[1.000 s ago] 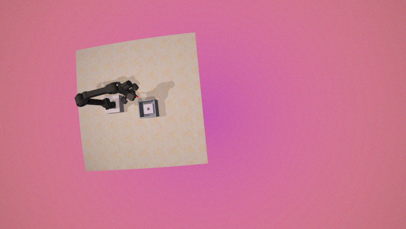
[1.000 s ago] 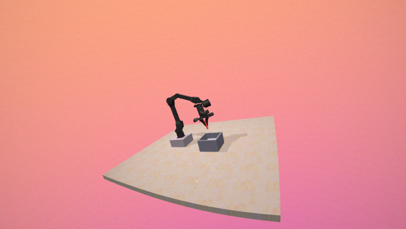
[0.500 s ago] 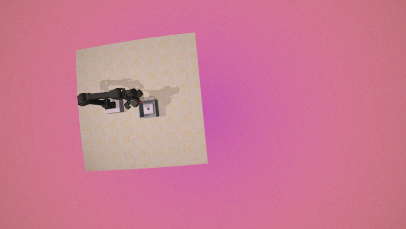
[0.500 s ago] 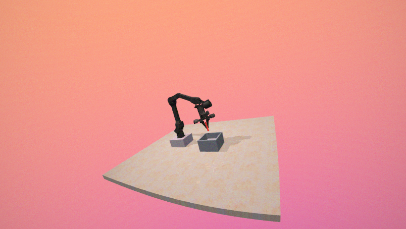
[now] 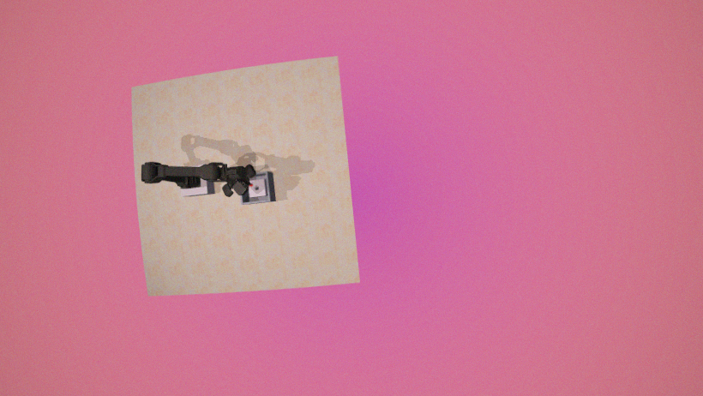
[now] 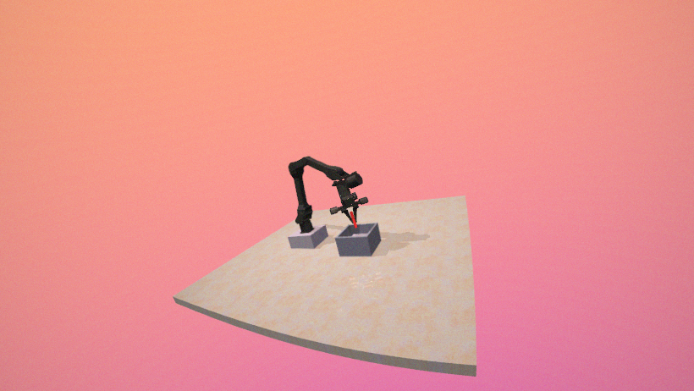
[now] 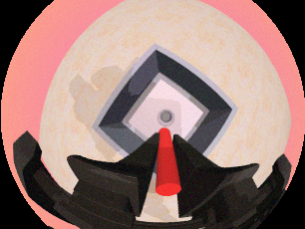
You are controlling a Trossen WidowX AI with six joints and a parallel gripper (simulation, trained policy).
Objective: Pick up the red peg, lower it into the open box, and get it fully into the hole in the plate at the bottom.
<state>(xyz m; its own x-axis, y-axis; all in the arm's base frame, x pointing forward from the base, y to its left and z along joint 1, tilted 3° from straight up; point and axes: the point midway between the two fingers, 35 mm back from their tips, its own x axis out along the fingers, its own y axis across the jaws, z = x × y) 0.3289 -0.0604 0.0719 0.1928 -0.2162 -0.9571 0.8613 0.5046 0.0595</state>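
The red peg lies 1 cm to the left of my gripper tip, 1 cm behind it and 1 cm above it. Round my gripper tip: grey box: 10 cm below, 1 cm to the right, 1 cm ahead.
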